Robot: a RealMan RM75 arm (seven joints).
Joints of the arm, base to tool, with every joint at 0 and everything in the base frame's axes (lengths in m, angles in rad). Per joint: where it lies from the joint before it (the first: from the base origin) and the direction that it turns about. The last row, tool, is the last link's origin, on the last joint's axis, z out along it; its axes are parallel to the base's.
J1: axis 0 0 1 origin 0 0 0.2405
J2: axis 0 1 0 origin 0 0 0
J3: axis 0 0 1 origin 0 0 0.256
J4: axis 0 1 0 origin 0 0 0
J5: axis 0 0 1 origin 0 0 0.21
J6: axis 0 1 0 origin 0 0 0
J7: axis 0 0 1 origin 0 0 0.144
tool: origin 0 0 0
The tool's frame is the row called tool.
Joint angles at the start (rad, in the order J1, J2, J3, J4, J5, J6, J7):
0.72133, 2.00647, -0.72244, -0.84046, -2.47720, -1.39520, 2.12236
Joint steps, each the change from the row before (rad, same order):
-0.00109, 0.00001, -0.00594, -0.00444, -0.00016, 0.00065, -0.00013
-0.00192, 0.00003, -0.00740, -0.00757, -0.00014, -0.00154, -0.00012
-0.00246, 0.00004, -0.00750, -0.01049, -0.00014, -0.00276, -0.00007
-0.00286, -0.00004, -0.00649, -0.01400, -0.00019, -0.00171, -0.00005
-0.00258, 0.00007, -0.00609, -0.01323, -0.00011, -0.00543, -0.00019
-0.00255, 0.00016, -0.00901, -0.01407, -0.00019, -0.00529, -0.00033
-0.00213, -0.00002, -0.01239, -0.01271, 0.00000, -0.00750, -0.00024
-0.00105, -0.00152, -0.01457, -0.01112, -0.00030, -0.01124, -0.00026
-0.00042, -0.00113, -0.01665, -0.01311, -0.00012, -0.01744, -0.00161
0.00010, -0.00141, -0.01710, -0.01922, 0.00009, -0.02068, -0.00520
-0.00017, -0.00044, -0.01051, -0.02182, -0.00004, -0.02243, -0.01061
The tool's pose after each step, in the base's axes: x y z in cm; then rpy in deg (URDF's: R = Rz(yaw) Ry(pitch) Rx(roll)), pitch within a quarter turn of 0, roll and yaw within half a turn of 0. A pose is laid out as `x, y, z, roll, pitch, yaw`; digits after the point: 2 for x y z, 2 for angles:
25.57, 40.13, 4.75, -159.88, 11.70, -47.52
25.51, 40.13, 4.80, -159.63, 11.38, -47.13
25.43, 40.12, 4.91, -159.33, 11.06, -46.67
25.33, 40.16, 5.10, -158.81, 10.86, -46.08
25.22, 40.15, 5.26, -158.53, 10.57, -45.56
25.07, 40.14, 5.39, -158.23, 10.14, -44.93
24.89, 40.09, 5.44, -158.11, 9.45, -44.28
24.69, 40.01, 5.47, -158.18, 8.50, -43.62
24.40, 39.87, 5.46, -158.53, 7.27, -42.79
23.99, 39.76, 5.54, -158.78, 5.94, -41.50
23.59, 39.63, 5.71, -159.01, 4.81, -40.01

